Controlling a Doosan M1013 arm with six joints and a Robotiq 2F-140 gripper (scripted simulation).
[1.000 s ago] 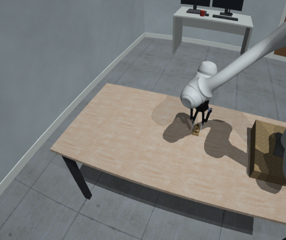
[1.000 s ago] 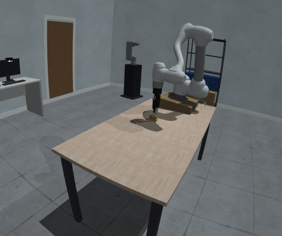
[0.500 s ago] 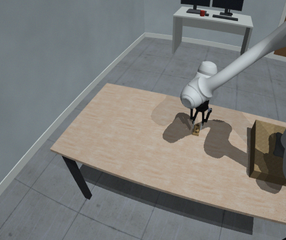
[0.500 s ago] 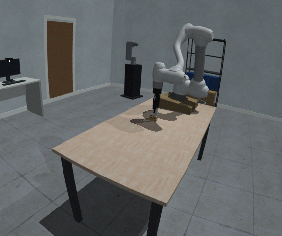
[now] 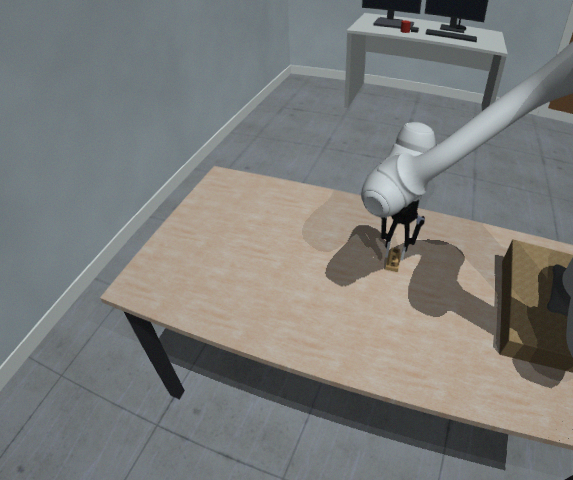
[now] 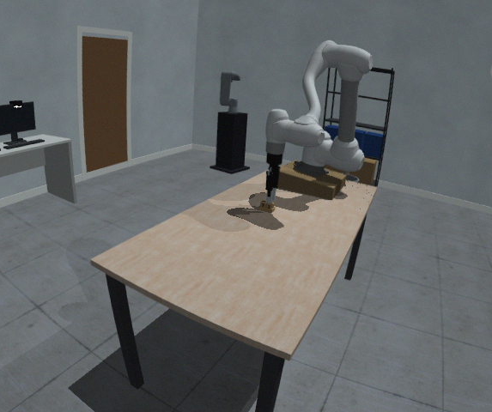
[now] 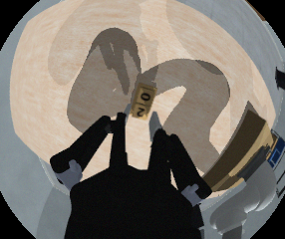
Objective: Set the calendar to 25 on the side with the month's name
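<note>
My hand is 20 mm to the left of the wooden calendar tray and 70 mm above it.
</note>
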